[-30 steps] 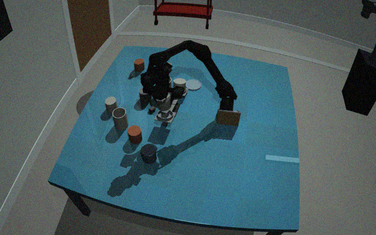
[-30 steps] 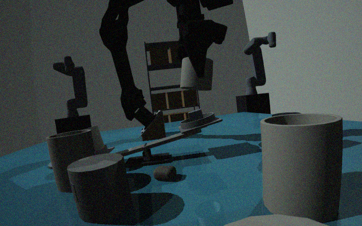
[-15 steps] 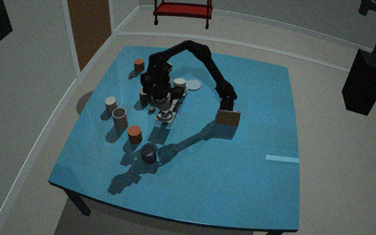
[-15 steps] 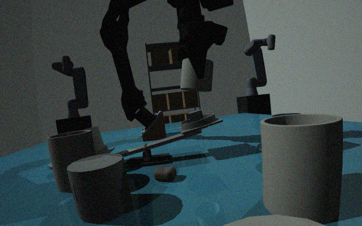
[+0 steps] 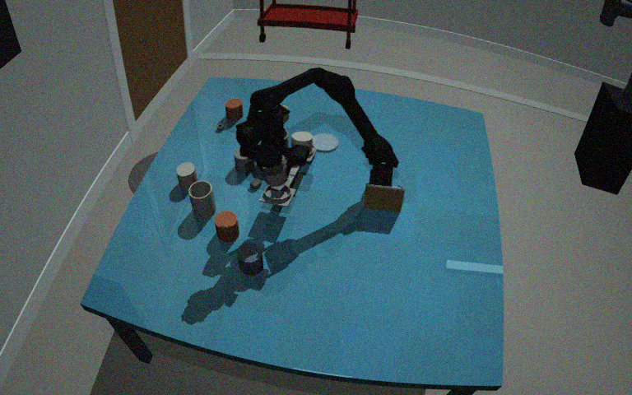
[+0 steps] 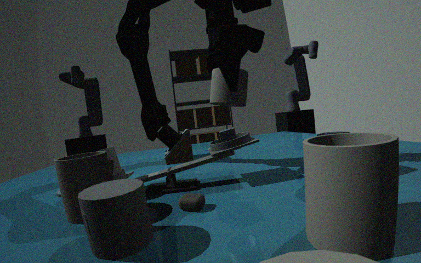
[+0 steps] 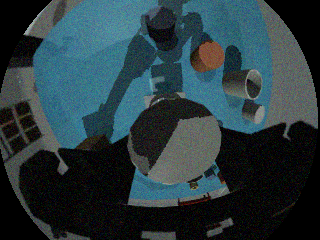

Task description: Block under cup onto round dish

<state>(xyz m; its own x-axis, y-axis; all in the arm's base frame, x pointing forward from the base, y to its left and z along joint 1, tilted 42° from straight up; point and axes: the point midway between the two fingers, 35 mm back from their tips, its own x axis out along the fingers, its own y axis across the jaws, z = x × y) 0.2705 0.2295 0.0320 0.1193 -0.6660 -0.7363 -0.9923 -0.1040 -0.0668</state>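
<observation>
Right now the grey block is 1 cm to the right of my gripper tip and 8 cm below it. From my gripper tip the other things lie so: pebble 11 cm ahead, 9 cm to the right, 16 cm below; then dark cylinder 23 cm to the left, 13 cm below; then balance beam 14 cm to the right, 13 cm below.
</observation>
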